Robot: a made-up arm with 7 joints. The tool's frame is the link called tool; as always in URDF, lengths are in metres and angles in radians.
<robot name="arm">
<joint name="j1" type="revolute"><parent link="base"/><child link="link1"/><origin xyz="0.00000 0.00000 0.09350" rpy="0.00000 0.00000 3.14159"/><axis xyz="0 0 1"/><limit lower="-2.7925" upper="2.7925"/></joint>
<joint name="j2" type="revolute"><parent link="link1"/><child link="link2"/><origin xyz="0.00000 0.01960 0.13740" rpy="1.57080 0.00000 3.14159"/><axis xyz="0 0 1"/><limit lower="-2.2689" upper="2.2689"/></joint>
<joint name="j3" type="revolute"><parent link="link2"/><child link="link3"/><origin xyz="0.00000 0.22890 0.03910" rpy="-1.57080 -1.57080 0.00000"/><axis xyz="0 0 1"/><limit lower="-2.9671" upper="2.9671"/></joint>
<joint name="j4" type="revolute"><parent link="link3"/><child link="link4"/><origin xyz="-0.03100 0.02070 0.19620" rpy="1.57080 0.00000 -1.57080"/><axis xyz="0 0 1"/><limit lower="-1.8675" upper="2.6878"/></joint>
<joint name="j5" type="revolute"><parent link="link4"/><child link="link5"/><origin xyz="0.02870 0.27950 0.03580" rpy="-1.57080 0.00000 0.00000"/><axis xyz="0 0 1"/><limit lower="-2.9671" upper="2.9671"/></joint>
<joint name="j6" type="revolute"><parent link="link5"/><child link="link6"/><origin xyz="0.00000 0.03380 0.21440" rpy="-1.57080 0.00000 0.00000"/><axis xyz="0 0 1"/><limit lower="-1.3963" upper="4.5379"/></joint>
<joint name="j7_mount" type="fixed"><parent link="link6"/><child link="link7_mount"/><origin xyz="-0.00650 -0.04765 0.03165"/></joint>
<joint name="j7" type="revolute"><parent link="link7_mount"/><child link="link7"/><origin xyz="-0.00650 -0.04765 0.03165" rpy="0.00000 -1.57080 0.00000"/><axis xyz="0 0 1"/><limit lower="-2.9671" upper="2.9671"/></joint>
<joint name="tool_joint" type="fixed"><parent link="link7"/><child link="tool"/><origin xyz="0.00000 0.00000 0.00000" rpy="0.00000 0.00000 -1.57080"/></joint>
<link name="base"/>
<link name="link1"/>
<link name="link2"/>
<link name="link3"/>
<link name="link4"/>
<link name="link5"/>
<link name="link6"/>
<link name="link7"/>
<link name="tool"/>
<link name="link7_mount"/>
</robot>
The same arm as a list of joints. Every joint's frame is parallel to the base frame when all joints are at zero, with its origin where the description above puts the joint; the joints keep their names.
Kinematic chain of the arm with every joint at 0, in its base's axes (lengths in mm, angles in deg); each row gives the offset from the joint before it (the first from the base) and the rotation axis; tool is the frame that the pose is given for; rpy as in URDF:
j1: xyz 0.0 0.0 93.5 axis +z
j2: xyz 0.0 -19.6 137.4 axis -y
j3: xyz 0.0 -39.1 228.9 axis +z
j4: xyz 20.7 31.0 196.2 axis +y
j5: xyz -28.7 35.8 279.5 axis +z
j6: xyz 0.0 -33.8 214.4 axis -y
j7: xyz 13.0 -63.3 95.3 axis +x
tool: xyz 0.0 0.0 0.0 rpy 180.00 -90.00 0.00
Joint limits (deg, base to tool): -160.00..160.00 -130.00..130.00 -170.00..170.00 -107.00..154.00 -170.00..170.00 -80.00..260.00 -170.00..170.00

